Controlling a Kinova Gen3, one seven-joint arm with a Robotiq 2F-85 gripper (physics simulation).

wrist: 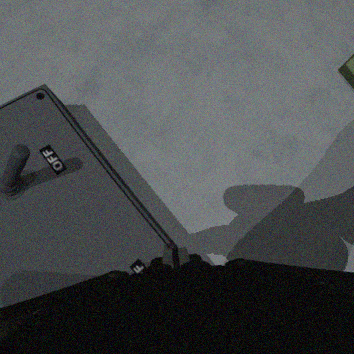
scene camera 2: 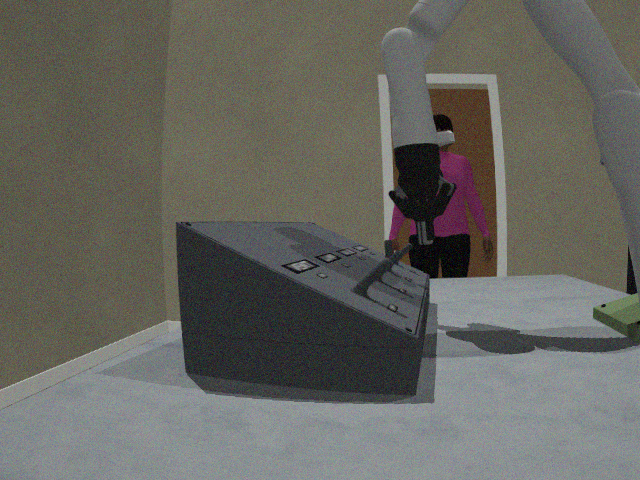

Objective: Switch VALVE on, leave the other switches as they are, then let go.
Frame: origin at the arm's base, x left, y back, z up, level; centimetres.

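Seen in the pictures: gripper, fingertip midpoint: (wrist: pixel 175 264) (scene camera 2: pixel 426 244).
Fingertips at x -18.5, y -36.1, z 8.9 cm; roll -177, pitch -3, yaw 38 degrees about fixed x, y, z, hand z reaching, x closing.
Pixels of each thing's top centre, then the offset from my fingertips to it. "pt": a spot on its surface instead. Level surfaces: height alone.
- long lever, middle of its top: (scene camera 2: pixel 374 257) dx +21.6, dy -12.1, dz -0.3 cm
- OFF label, surface spot: (wrist: pixel 52 160) pt dx -12.0, dy +0.6, dz -5.7 cm
- table, its level: dz -13.2 cm
The dark switch panel (scene camera 2: pixel 289 320) (wrist: pixel 75 225) slopes down toward the robot's side. My gripper (scene camera 2: pixel 424 242) (wrist: pixel 175 264) is shut and empty, pointing down by the panel's front edge. In the scene view a long lever (scene camera 2: pixel 382 271) leans toward that edge, its tip close to my fingertips in the picture; depth is unclear. Another lever (scene camera 2: pixel 389 249) behind it stands more upright. In the wrist view the lever (wrist: pixel 16 167) nearest the panel's corner stands by an OFF label (wrist: pixel 52 160). A second, partly covered label (wrist: pixel 137 267) shows near my fingers. The VALVE name and lever are hidden in the wrist view.
The green base plate (scene camera 2: pixel 617 315) (wrist: pixel 350 72) is at the right, under the arm. A person in a pink top (scene camera 2: pixel 457 180) stands behind the gripper, before a brown door (scene camera 2: pixel 483 155). The arm's shadow (scene camera 2: pixel 496 338) (wrist: pixel 295 230) falls on the table (scene camera 2: pixel 248 439).
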